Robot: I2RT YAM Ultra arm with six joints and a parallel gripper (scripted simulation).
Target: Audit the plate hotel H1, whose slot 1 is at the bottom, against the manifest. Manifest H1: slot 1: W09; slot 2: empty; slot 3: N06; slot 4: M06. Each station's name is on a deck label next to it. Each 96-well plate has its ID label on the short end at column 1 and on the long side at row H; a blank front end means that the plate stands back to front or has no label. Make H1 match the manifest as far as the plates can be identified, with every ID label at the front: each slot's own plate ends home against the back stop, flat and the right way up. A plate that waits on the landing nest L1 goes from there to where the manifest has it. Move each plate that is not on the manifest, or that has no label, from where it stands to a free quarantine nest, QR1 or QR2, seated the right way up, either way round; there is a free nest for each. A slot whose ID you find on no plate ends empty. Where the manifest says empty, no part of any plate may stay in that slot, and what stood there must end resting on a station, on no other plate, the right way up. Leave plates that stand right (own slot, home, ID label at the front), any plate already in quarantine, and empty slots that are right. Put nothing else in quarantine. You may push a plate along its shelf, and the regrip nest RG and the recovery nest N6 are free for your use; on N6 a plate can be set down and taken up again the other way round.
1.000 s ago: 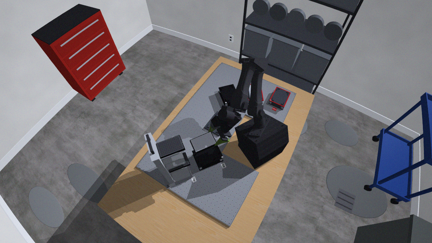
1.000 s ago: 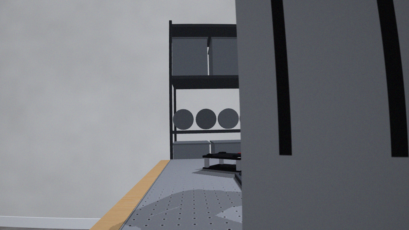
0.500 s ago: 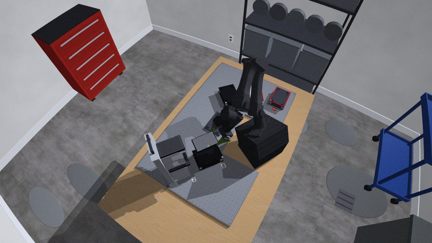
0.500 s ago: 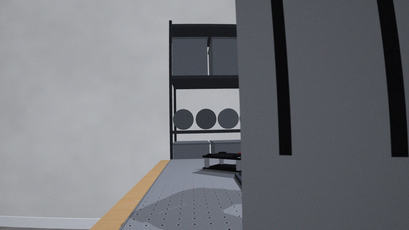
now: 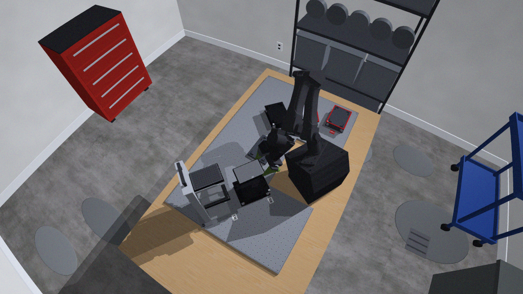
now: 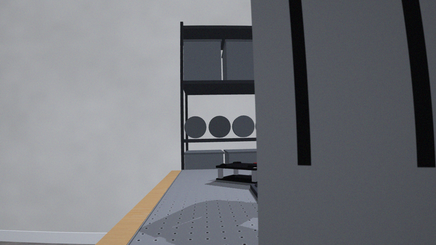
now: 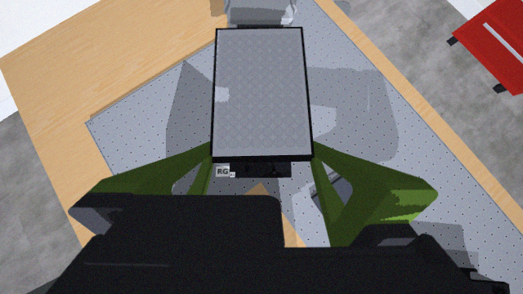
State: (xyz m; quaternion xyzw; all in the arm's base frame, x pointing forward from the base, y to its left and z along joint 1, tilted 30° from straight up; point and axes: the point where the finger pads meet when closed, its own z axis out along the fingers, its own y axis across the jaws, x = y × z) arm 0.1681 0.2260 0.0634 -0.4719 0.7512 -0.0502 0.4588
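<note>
Right now my hand is 230 mm above the RG deck label, 80 mm past it and 50 mm to the right of it. Also, from my hand: white plate: 570 mm to the right, 190 mm below, 70 mm behind; H1 deck label: 230 mm below, 210 mm to the left, 50 mm ahead; grey hotel wall: 240 mm to the left, 220 mm ahead, 40 mm below.
</note>
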